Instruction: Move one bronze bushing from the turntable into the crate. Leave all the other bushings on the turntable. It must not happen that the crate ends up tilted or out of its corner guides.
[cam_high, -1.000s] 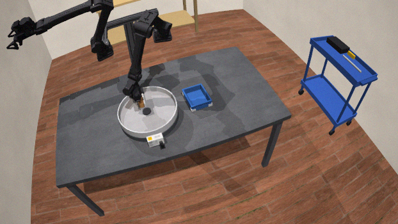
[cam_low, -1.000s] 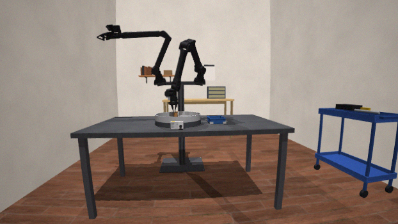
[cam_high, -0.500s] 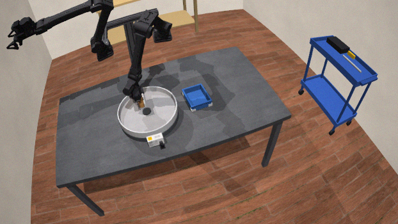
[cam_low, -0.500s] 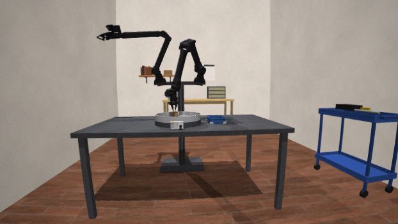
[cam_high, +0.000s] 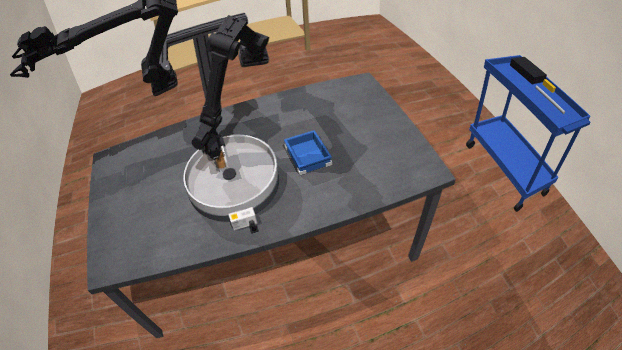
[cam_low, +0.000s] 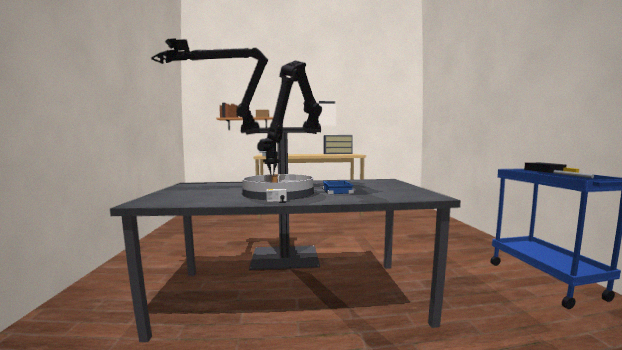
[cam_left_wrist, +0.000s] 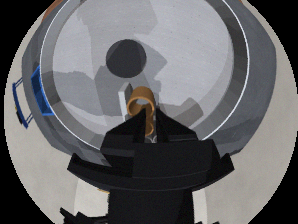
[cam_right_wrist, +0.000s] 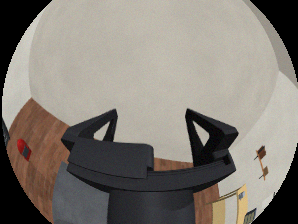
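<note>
The blue crate is 400 mm to the left of my left hand, 80 mm below it and 30 mm ahead of it.
</note>
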